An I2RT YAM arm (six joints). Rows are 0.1 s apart.
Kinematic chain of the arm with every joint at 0, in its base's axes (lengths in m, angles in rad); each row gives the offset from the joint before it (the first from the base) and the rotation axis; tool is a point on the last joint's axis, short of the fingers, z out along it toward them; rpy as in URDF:
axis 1: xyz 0 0 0.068 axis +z
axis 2: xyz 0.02 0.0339 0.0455 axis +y
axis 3: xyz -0.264 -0.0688 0 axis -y
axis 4: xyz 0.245 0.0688 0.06 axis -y
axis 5: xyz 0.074 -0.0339 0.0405 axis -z
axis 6: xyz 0.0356 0 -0.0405 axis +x
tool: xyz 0 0 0 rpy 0 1.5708 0
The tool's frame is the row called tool.
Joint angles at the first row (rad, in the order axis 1, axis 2, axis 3, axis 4, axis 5, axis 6):
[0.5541, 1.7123, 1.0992, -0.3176, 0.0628, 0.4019]
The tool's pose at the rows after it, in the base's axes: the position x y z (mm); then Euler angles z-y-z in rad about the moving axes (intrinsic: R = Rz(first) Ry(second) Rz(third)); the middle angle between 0 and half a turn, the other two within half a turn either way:
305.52, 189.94, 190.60, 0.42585, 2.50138, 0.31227
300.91, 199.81, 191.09, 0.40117, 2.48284, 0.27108
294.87, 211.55, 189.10, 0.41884, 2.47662, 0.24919
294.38, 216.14, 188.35, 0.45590, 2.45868, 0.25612
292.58, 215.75, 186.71, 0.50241, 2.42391, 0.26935
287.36, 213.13, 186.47, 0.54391, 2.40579, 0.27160
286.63, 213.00, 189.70, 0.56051, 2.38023, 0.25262
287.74, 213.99, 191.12, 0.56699, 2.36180, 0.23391
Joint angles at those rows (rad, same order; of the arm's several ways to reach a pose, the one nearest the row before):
[0.5644, 1.7279, 1.0992, -0.3065, 0.0826, 0.4236]
[0.5980, 1.7298, 1.0993, -0.2909, 0.1200, 0.4274]
[0.6353, 1.7382, 1.0992, -0.2783, 0.1329, 0.4206]
[0.6449, 1.7431, 1.0961, -0.2497, 0.1188, 0.4034]
[0.6445, 1.7321, 1.0645, -0.1906, 0.0933, 0.3767]
[0.6449, 1.7081, 1.0290, -0.1585, 0.0677, 0.3466]
[0.6449, 1.6958, 1.0206, -0.1360, 0.0582, 0.3138]
[0.6449, 1.6959, 1.0206, -0.1173, 0.0547, 0.2894]

